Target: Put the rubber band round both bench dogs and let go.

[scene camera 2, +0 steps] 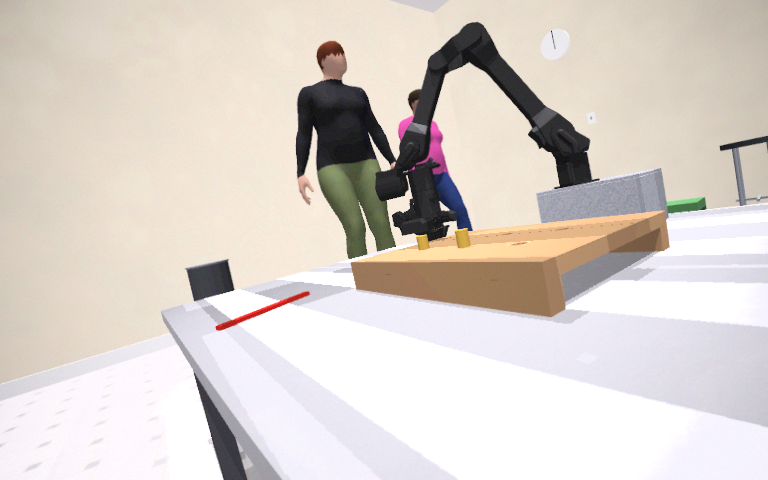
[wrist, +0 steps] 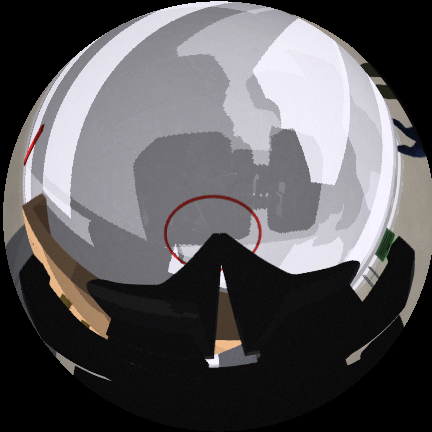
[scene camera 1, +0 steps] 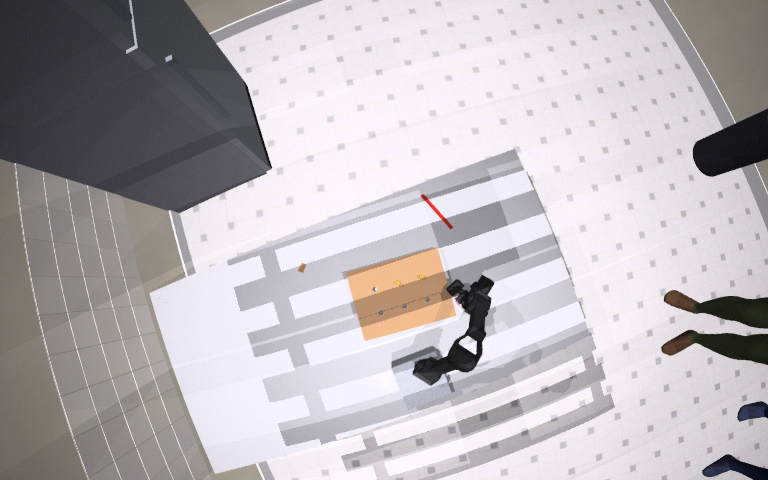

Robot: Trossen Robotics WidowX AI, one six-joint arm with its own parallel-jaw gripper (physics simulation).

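Places are measured from the arm's base along level axes (x ahead, y left, z up), in centimetres.
Pixels of known places: gripper, fingertip midpoint: [wrist: 218, 239]; arm's base, origin of the base link: [scene camera 2: 576, 184] [scene camera 1: 424, 368].
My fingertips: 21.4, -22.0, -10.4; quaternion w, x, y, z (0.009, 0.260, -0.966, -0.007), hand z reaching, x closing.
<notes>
For each thing: its middle in the pictures, then the offset to it from my fingertips, as dx, dy, dz. "pt": a spot on its surface instead.
- rubber band, surface spot: [wrist: 212, 196] pt +1.7, -2.4, +0.2
- orange wooden board, body centre: [scene camera 2: 489, 256] [wrist: 109, 326] [scene camera 1: 401, 294] +8.2, +24.7, +2.5
- red stick, body centre: [scene camera 2: 268, 308] [scene camera 1: 436, 211] +38.7, +2.8, +0.3
- small brown block, body centre: [scene camera 1: 302, 267] +27.0, +63.2, +0.3
The rubber band [wrist: 212, 196] is a thin red ring lying on the table beside the board; in the wrist view its near part is hidden behind the fingers. Two yellow bench dogs [scene camera 1: 398, 282] [scene camera 1: 421, 276] [scene camera 2: 463, 238] [scene camera 2: 423, 242] stand upright in the orange wooden board [scene camera 1: 365, 331] [scene camera 2: 453, 283], with no band round them. My gripper [wrist: 218, 239] is shut and empty, pointing down just off the board's end. In the wrist view its tips appear over the inside of the band. In scene camera 2 the tips are hidden behind the board, so their height is unclear.
A red stick [scene camera 1: 436, 211] [scene camera 2: 263, 310] [wrist: 34, 145] lies on the table beyond the board. A small brown block [scene camera 1: 301, 267] lies farther left. The arm's base stands on a grey block [scene camera 2: 600, 199]. The board has several holes along its top.
</notes>
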